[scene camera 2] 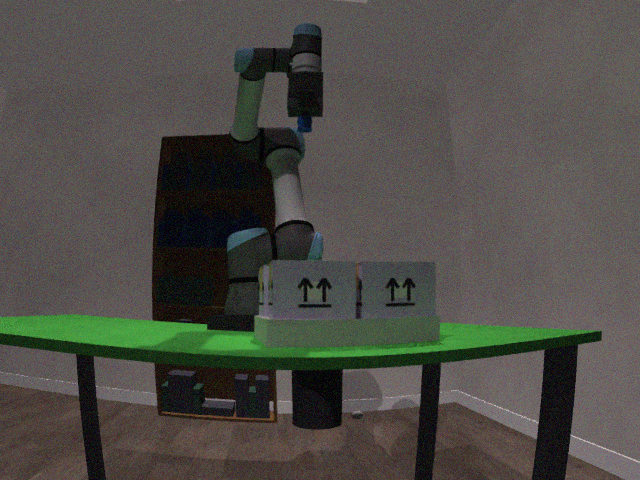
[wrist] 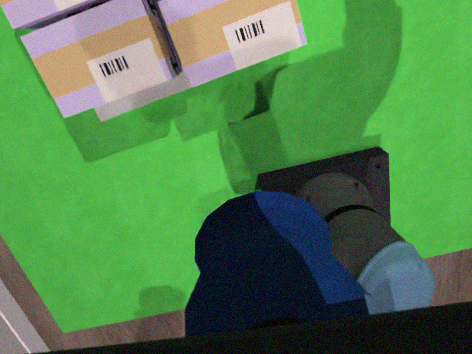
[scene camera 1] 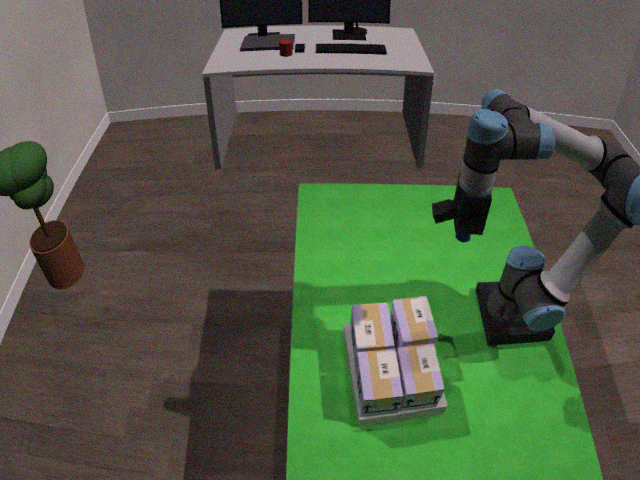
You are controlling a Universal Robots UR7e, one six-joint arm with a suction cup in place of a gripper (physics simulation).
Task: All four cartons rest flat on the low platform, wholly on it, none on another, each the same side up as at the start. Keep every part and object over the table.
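Pixels of known places: end effector, tool point: [scene camera 2: 304, 129] [wrist: 263, 253] [scene camera 1: 462, 236]; arm's base, origin of the base link: [scene camera 2: 251, 314] [wrist: 328, 210] [scene camera 1: 508, 307].
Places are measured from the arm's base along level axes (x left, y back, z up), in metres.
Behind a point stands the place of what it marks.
Observation:
Four lilac-and-tan cartons stand in a two-by-two block on the low pale platform [scene camera 1: 352, 356] {z 0.004, x 0.109, y -0.515 m} [scene camera 2: 351, 331] {z -0.018, x 0.138, y -0.523 m} [wrist: 145, 100] {z 0.004, x 0.229, y -0.288 m}: back left [scene camera 1: 374, 315] {z 0.105, x 0.047, y -0.453 m}, back right [scene camera 1: 403, 322] {z 0.105, x 0.080, y -0.378 m} [wrist: 195, 40] {z 0.105, x 0.118, y -0.340 m}, front left [scene camera 1: 379, 379] {z 0.106, x 0.250, y -0.469 m} [scene camera 2: 314, 271] {z 0.086, x 0.076, y -0.511 m} and front right [scene camera 1: 413, 379] {z 0.105, x 0.262, y -0.384 m} [scene camera 2: 398, 271] {z 0.087, x 0.228, y -0.514 m} [wrist: 55, 75] {z 0.105, x 0.287, y -0.358 m}. Labels face up, none is on another, and up arrows show on both front cartons. A narrow gap separates the back two. The back right carton hides the platform's edge under it. My suction cup [scene camera 1: 463, 238] [scene camera 2: 304, 127] [wrist: 265, 225] is off and bare, high above the table, behind and right of the cartons in scene camera 1.
The green table [scene camera 1: 336, 232] {z -0.044, x -0.434, y -0.500 m} [scene camera 2: 103, 330] {z -0.044, x -0.348, y -0.369 m} [wrist: 150, 200] {z -0.044, x 0.313, y -0.108 m} carries the platform and the arm's dark base [scene camera 1: 522, 335] {z -0.002, x 0.112, y 0.016 m} [wrist: 320, 167] {z -0.011, x -0.006, y -0.083 m}, right of the cartons in scene camera 1. A white desk [scene camera 1: 310, 62] stands behind, a potted plant [scene camera 1: 59, 258] at the left, a bookshelf [scene camera 2: 156, 232] beyond the table.

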